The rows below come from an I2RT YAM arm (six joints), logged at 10 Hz.
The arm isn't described. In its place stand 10 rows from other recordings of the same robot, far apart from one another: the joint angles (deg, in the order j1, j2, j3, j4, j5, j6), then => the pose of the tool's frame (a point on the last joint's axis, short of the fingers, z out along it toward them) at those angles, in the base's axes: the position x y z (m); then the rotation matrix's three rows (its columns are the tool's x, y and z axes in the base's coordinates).
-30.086, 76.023, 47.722, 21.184, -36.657, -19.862 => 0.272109, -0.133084, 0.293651; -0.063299, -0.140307, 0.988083; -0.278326, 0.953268, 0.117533; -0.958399, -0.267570, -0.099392
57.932, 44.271, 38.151, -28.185, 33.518, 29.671 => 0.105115, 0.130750, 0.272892; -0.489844, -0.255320, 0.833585; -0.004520, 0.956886, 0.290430; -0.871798, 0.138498, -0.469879
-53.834, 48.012, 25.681, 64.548, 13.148, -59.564 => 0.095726, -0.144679, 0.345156; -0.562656, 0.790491, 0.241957; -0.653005, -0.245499, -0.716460; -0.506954, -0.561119, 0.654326
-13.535, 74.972, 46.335, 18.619, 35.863, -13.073 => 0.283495, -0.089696, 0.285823; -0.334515, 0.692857, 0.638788; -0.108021, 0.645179, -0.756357; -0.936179, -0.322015, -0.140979
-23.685, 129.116, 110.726, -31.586, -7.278, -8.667 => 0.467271, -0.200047, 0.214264; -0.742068, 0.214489, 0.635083; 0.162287, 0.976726, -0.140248; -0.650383, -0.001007, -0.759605
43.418, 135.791, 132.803, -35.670, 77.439, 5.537 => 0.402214, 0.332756, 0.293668; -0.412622, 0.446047, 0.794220; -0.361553, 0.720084, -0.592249; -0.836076, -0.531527, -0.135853
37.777, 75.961, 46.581, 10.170, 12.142, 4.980 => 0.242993, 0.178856, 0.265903; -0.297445, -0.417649, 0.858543; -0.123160, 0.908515, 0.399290; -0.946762, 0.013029, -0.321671
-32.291, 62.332, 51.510, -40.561, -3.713, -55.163 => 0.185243, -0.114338, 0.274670; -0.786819, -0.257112, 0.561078; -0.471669, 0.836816, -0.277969; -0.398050, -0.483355, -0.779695
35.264, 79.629, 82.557, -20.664, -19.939, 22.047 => 0.251369, 0.192611, 0.412887; -0.533819, -0.655499, 0.534189; 0.054707, 0.603633, 0.795383; -0.843827, 0.453815, -0.286371
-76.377, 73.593, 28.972, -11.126, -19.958, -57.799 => 0.064202, -0.213324, 0.148543; -0.838443, 0.297946, 0.456336; 0.082747, 0.897217, -0.433767; -0.538671, -0.325928, -0.776920
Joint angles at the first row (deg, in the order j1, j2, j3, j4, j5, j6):
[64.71, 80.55, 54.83, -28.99, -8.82, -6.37]
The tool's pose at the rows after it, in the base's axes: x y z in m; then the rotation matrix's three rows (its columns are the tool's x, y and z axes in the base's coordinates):
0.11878, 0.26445, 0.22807; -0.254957, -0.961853, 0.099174; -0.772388, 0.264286, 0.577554; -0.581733, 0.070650, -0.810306
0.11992, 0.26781, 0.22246; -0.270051, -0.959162, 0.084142; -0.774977, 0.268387, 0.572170; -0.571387, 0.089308, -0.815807
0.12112, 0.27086, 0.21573; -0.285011, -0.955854, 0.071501; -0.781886, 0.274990, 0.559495; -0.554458, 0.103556, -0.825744
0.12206, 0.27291, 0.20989; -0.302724, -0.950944, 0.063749; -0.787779, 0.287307, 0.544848; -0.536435, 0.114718, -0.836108
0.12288, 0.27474, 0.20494; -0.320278, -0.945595, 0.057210; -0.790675, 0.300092, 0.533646; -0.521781, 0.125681, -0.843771
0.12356, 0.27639, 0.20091; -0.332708, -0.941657, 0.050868; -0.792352, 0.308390, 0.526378; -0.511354, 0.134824, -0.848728
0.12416, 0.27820, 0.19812; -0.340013, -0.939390, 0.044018; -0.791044, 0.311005, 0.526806; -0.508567, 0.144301, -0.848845
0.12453, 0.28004, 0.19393; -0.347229, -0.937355, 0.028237; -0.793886, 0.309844, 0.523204; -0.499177, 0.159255, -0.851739
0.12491, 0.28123, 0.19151; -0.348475, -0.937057, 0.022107; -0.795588, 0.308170, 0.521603; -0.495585, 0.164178, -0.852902
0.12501, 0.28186, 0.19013; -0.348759, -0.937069, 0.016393; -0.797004, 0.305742, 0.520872; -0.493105, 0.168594, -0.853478
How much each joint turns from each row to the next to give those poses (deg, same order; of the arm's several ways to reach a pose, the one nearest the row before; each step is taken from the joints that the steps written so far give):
[0.00, 1.12, 0.00, 0.70, -0.22, 0.59]
[0.00, 1.33, 0.00, 0.61, -0.65, 0.72]
[0.00, 1.49, 0.00, 0.35, -0.35, 0.61]
[0.00, 1.22, 0.00, 0.09, -0.05, 0.79]
[0.00, 1.05, 0.00, 0.17, -0.06, 0.85]
[0.00, 0.88, 0.00, 0.26, -0.16, 0.61]
[0.00, 0.67, 0.00, 0.55, -0.37, 0.42]
[0.00, 0.92, 0.00, 0.33, -0.74, 0.31]
[0.00, 0.55, 0.00, 0.30, -0.28, 0.02]
[0.00, 0.30, 0.00, 0.13, -0.29, -0.03]

